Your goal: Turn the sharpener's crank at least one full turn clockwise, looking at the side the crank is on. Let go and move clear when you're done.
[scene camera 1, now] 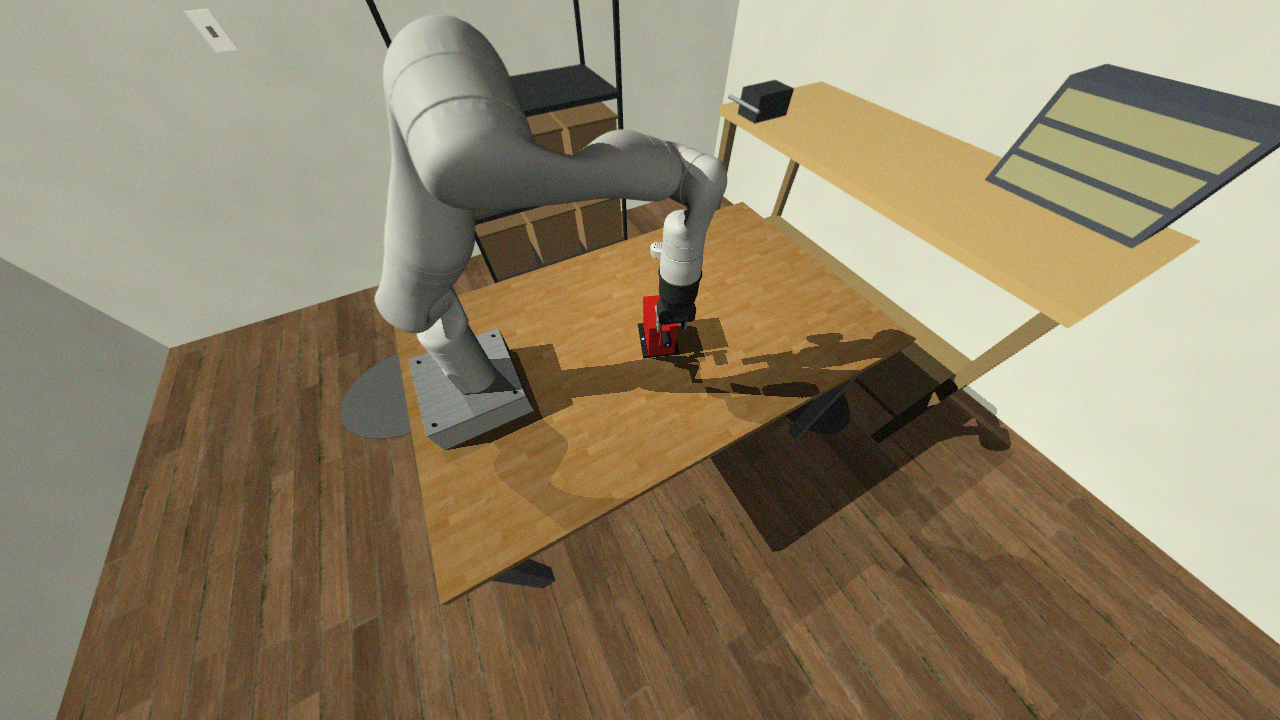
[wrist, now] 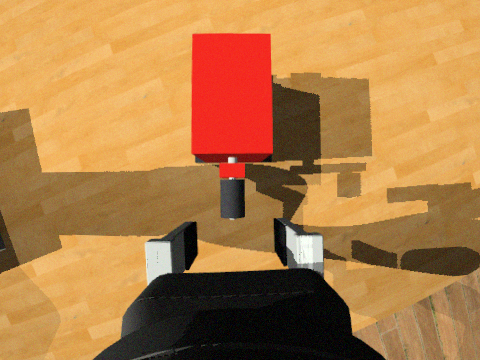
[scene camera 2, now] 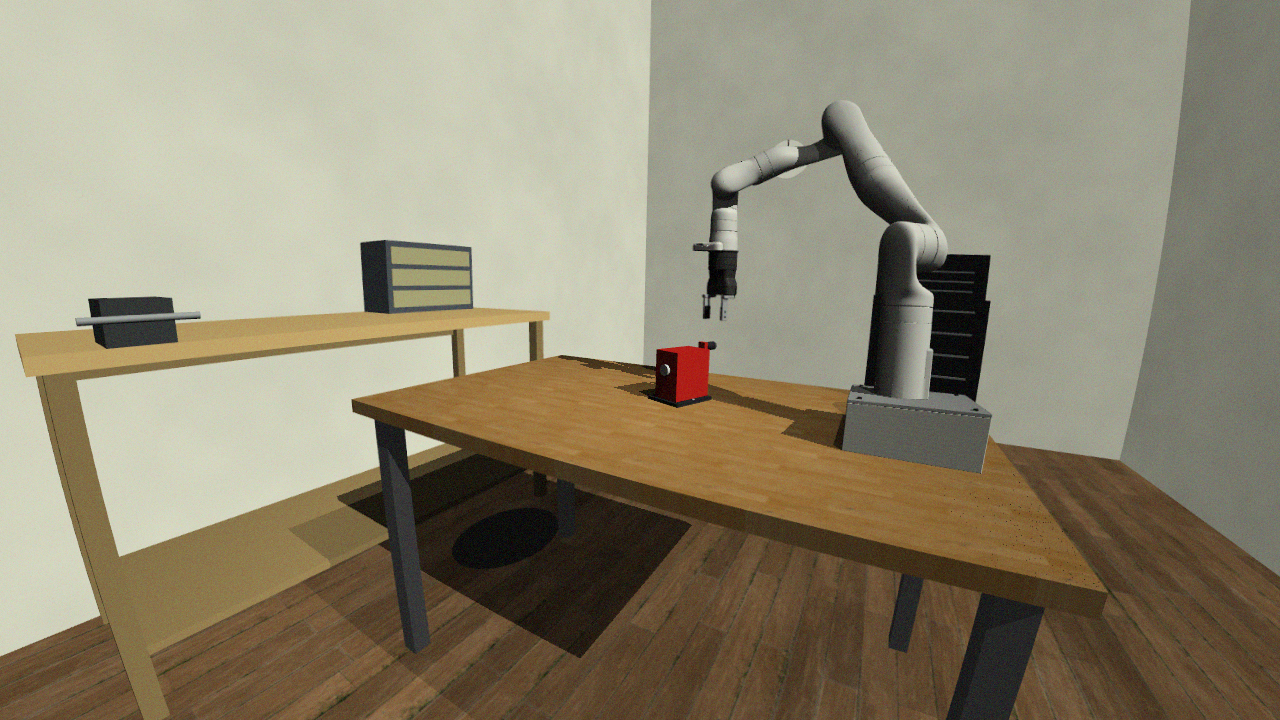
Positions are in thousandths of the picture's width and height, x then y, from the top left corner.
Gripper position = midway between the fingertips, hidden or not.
Note:
I see my gripper (scene camera 2: 558, 444) and a dark cylindrical handle (wrist: 484, 535).
My gripper shows as well in scene camera 1 (scene camera 1: 525, 455) and in the wrist view (wrist: 491, 657).

